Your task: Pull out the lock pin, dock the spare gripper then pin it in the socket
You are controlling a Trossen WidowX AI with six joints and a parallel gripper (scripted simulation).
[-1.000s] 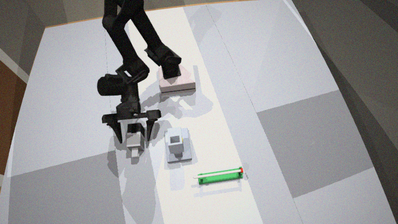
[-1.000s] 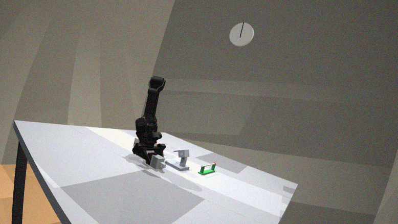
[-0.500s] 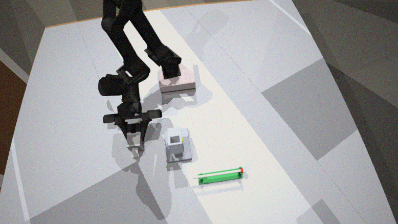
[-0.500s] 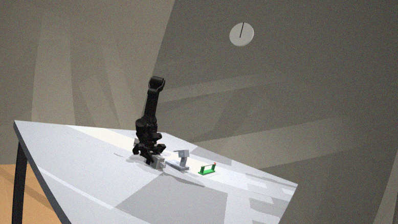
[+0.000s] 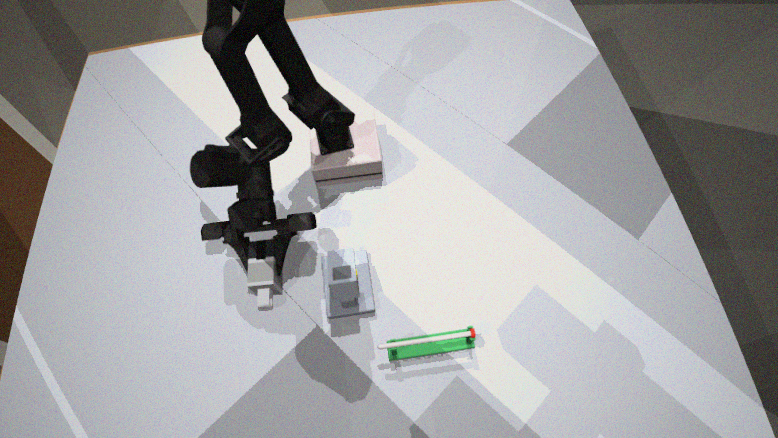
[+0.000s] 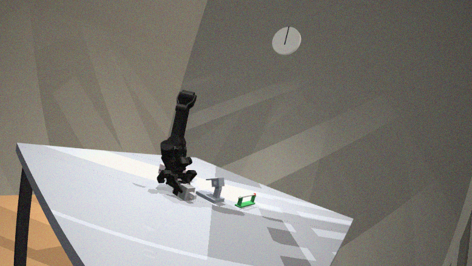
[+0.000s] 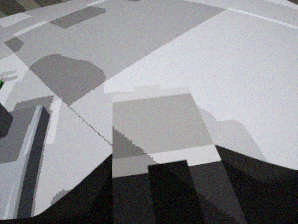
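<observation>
The grey mount lies 13 cm to the left of my gripper tip, 5 cm ahead of it and 2 cm above it. From my gripper tip the other things lie so: green cradle (24 cm to the left, 17 cm ahead, 1 cm below); spare gripper (right at my gripper tip).
</observation>
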